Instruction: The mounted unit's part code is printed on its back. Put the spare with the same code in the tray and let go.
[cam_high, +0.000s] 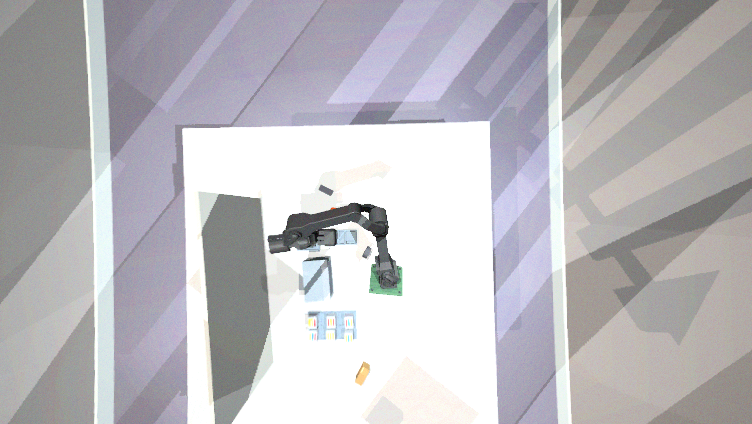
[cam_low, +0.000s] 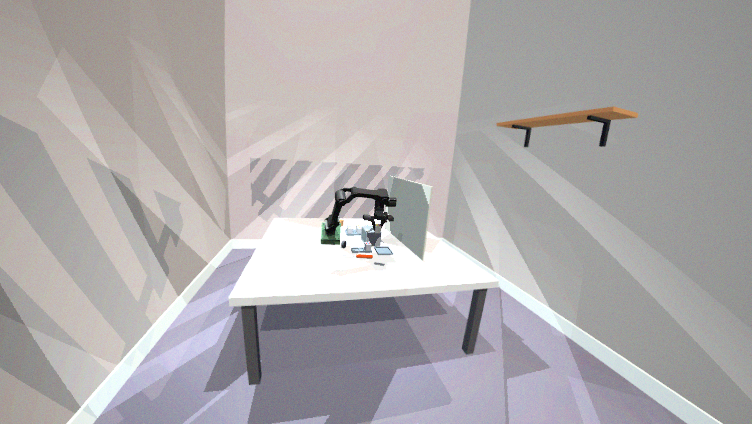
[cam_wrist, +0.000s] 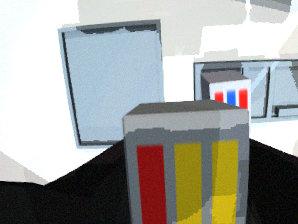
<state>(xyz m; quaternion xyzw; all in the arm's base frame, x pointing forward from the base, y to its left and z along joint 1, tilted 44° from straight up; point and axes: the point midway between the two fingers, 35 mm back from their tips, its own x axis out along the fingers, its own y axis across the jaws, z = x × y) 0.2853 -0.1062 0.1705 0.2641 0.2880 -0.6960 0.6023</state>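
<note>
The light-blue tray lies 5 cm ahead of my gripper tip, 1 cm to the left of it and 14 cm below it. Round my gripper tip: mounted unit: 1 cm ahead, 19 cm to the left, 9 cm below; striped spare: 5 cm behind, 2 cm to the left, 10 cm below; grey panel: 24 cm ahead, 19 cm to the left, 9 cm above.
</note>
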